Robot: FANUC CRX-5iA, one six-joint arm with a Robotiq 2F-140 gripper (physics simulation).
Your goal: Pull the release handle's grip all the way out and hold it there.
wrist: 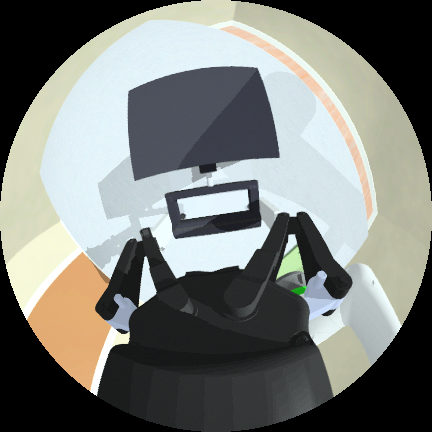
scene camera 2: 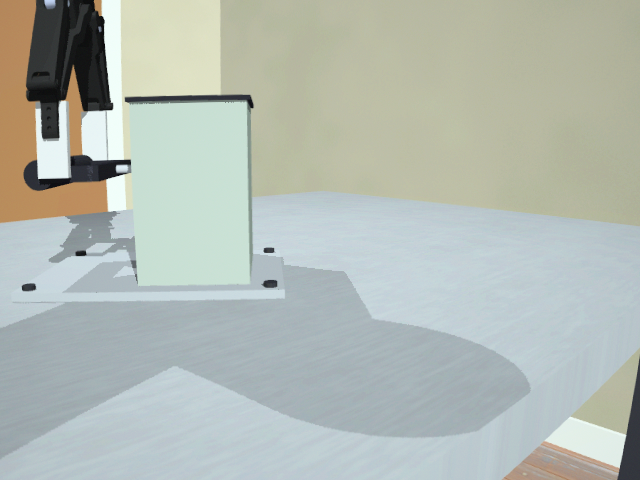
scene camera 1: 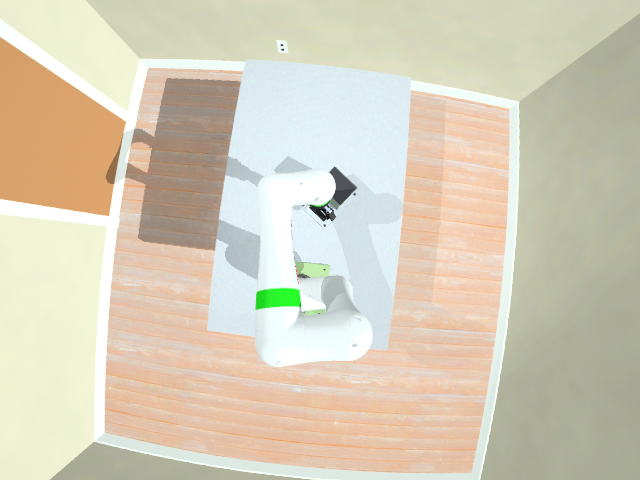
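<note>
The release handle's grip (scene camera 2: 36,176) (wrist: 200,231) is a dark rectangular frame with a thick outer bar. It sticks out level from the pale green housing (scene camera 2: 191,196), which has a dark top (scene camera 1: 343,183) (wrist: 200,120). A short length of light rod (scene camera 2: 123,168) (wrist: 210,179) shows between grip and housing. My gripper (scene camera 2: 74,165) (wrist: 214,212) points down with its white finger pads at the two ends of the grip. The pads look to be against it, and the gripper is shut on the grip, fingers wide apart. In scene camera 1 the arm partly hides gripper and grip.
The housing stands on a light base plate (scene camera 2: 170,296) with dark bolts at its corners. The plate sits on the grey-white table (scene camera 1: 320,113) (scene camera 2: 465,273). The arm's base stands on a green plate (scene camera 1: 316,268). The dark top of the housing is close beside the gripper.
</note>
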